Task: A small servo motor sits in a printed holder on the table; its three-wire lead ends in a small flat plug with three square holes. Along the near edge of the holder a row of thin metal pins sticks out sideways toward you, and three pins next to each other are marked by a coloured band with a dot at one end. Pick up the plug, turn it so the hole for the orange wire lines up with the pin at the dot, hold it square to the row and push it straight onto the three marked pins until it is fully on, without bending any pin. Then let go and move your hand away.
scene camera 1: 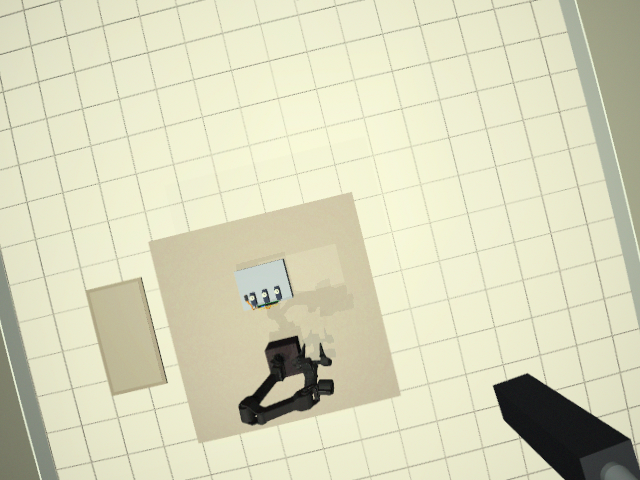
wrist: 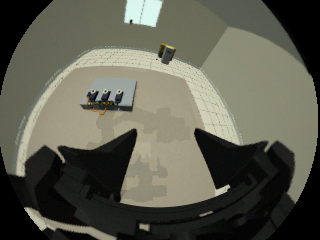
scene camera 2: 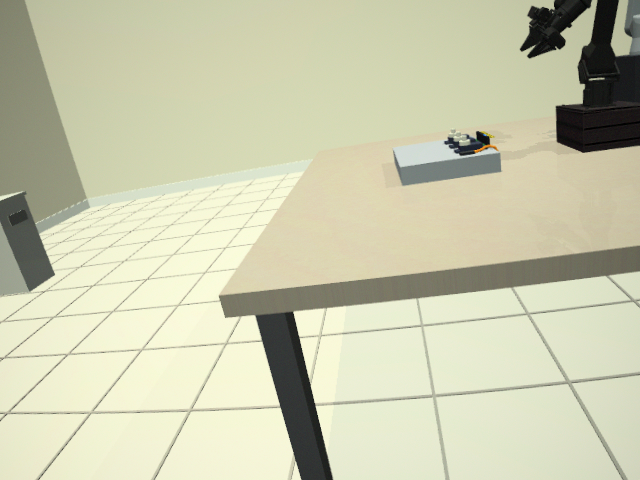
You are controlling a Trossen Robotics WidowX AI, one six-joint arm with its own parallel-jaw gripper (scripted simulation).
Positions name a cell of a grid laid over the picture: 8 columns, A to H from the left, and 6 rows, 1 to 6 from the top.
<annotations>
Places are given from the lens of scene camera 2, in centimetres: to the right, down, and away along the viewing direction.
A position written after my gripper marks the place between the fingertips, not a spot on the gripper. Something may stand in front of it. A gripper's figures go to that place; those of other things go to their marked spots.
my gripper (scene camera 2: G1): 62, -56, 126
grey printed holder (scene camera 2: F3): 24, -18, 105
</annotations>
